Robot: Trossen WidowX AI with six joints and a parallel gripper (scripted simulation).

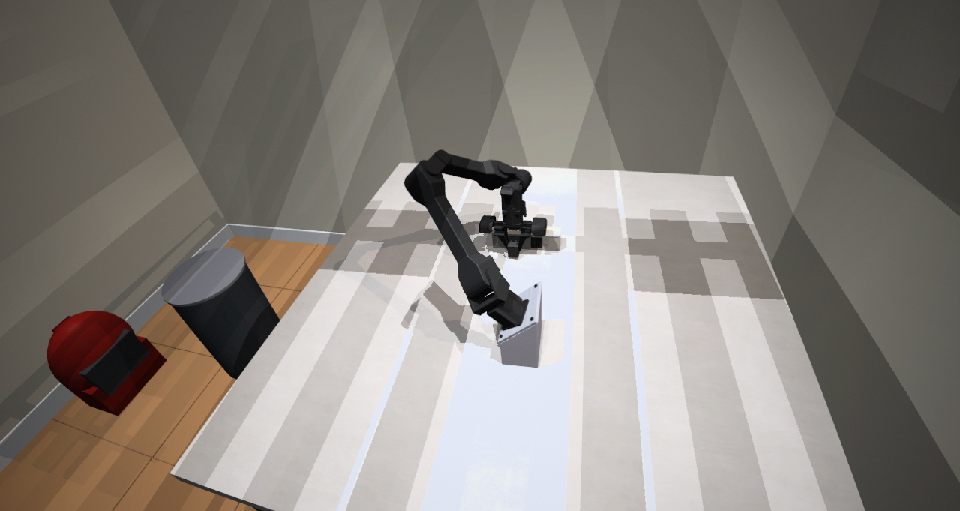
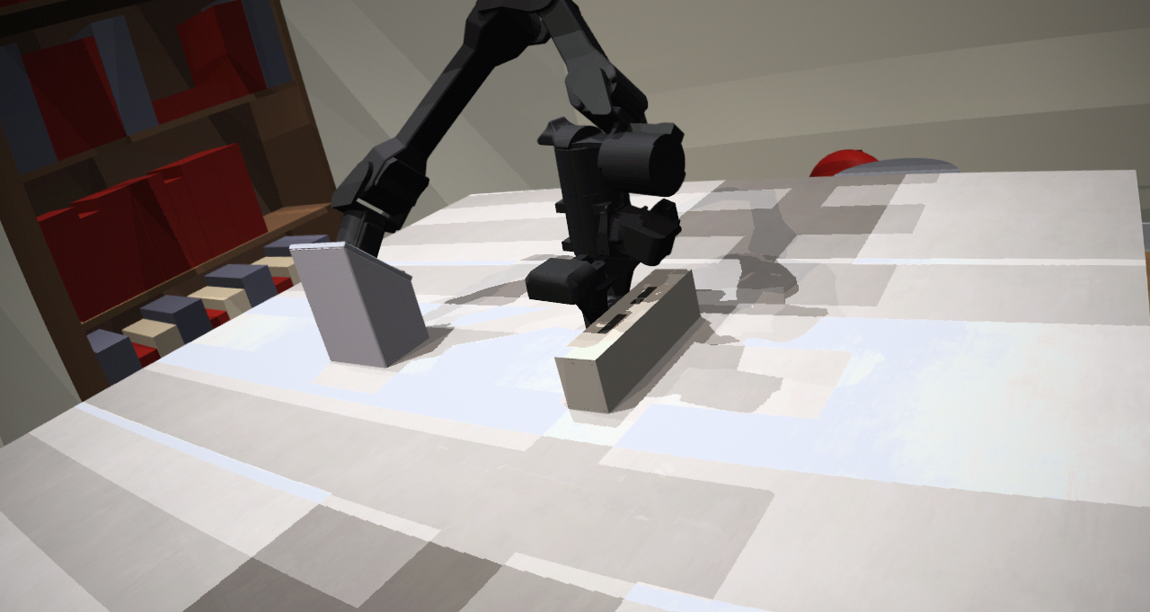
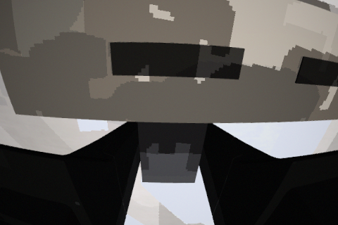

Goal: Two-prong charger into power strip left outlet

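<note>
The black two-prong charger lies 2 cm ahead of my gripper tip and 1 cm above it.
</note>
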